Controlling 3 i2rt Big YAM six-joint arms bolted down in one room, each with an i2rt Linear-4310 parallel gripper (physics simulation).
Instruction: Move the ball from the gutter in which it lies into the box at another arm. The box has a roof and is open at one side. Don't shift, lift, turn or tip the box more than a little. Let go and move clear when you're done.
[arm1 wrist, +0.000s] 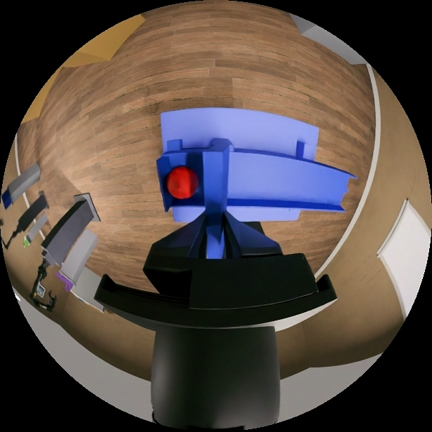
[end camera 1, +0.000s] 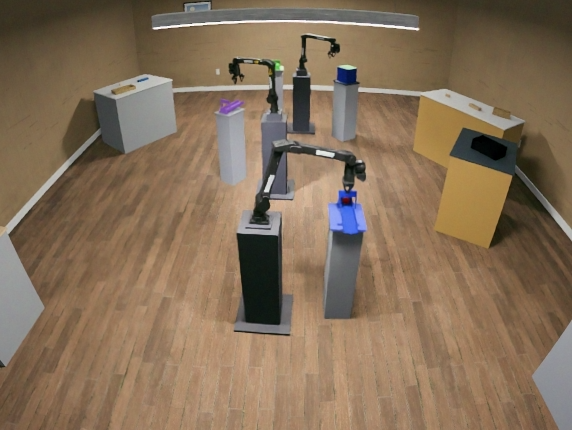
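Observation:
A red ball (arm1 wrist: 182, 182) (end camera 1: 346, 201) lies in the closed end of the blue gutter (arm1 wrist: 285, 182) (end camera 1: 352, 220), left of its upright handle in the arm1 wrist view. My arm1 gripper (arm1 wrist: 216, 222) is shut on that handle, with a finger on each side. In the end view, the front arm's gripper (end camera 1: 348, 188) points down at the handle. The middle arm's gripper (end camera 1: 238, 80) hangs left of its pedestal; the back arm's gripper (end camera 1: 332, 54) hangs toward the right. A dark blue box (end camera 1: 346, 75) with a pale green top stands at the back right; its open side cannot be made out.
The gutter rests on a blue base on a grey pedestal (end camera 1: 343, 275). A purple trough (end camera 1: 231, 106) stands on a pedestal left of the middle arm. A green object (end camera 1: 278, 65) is partly hidden behind that arm. A black tray (end camera 1: 488, 147) lies on the yellow cabinet (end camera 1: 470, 200) at right.

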